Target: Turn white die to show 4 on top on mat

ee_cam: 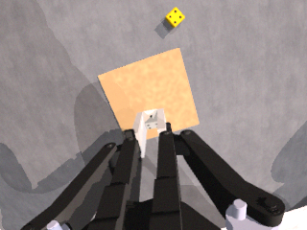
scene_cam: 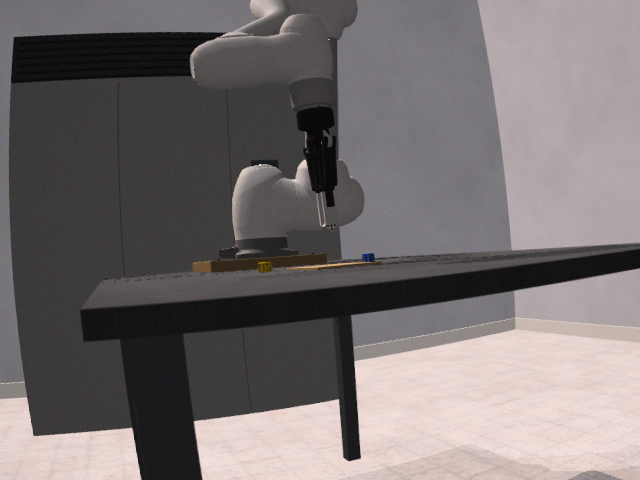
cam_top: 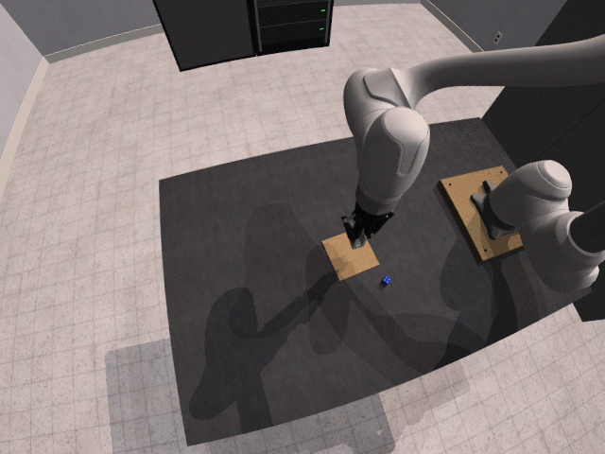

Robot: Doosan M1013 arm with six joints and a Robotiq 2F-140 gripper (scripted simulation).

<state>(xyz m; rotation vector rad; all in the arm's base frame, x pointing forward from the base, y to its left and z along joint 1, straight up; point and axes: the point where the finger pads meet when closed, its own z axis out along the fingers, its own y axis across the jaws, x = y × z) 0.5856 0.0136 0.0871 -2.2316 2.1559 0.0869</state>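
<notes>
Right now the white die is 40 mm below my hand. Also, from my hand: blue die: 110 mm to the left, 110 mm below, 80 mm behind; tan mat: 120 mm below; yellow die: 120 mm to the right, 110 mm below, 50 mm behind.
</notes>
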